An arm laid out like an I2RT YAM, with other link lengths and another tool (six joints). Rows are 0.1 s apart.
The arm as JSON. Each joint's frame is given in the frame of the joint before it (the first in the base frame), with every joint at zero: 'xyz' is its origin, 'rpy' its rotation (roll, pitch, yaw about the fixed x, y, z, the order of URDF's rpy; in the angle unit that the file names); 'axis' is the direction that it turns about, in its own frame. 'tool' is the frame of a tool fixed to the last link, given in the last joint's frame.
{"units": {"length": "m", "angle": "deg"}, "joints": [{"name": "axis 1", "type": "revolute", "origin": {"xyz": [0.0, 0.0, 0.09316], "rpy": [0.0, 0.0, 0.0]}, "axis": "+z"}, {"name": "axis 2", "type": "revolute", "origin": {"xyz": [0.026, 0.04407, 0.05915], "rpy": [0.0, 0.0, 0.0]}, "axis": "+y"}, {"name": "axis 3", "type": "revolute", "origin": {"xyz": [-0.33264, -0.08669, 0.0], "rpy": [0.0, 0.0, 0.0]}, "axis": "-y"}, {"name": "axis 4", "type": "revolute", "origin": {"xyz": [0.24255, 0.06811, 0.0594], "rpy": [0.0, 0.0, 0.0]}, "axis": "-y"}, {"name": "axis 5", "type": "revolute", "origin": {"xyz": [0.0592, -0.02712, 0.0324], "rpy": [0.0, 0.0, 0.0]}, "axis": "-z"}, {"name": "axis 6", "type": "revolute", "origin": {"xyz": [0.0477, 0.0, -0.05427], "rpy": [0.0, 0.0, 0.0]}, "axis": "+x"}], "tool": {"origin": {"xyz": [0.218, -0.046, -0.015], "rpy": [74.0, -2.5, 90.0]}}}
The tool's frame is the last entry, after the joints.
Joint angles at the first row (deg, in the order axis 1, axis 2, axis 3, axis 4, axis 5, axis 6):
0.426 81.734 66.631 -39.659 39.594 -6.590
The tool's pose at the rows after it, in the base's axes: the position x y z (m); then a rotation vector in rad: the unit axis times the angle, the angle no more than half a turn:
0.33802 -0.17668 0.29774 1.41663 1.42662 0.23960
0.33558 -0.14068 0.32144 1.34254 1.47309 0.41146
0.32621 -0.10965 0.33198 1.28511 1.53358 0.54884
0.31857 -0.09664 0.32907 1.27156 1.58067 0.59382
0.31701 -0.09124 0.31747 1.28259 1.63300 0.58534
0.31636 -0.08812 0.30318 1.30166 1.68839 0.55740
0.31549 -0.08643 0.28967 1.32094 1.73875 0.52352
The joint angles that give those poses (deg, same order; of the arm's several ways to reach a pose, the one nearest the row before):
3.967 75.592 68.293 -42.371 37.036 -7.530
7.574 69.320 69.581 -44.904 32.206 -9.125
10.238 64.292 70.127 -47.745 27.244 -10.329
11.092 62.566 70.194 -49.909 24.665 -10.743
11.158 63.440 70.194 -51.506 23.311 -10.939
11.158 65.145 70.194 -53.080 22.502 -10.983
11.160 66.959 70.172 -54.480 22.044 -10.982

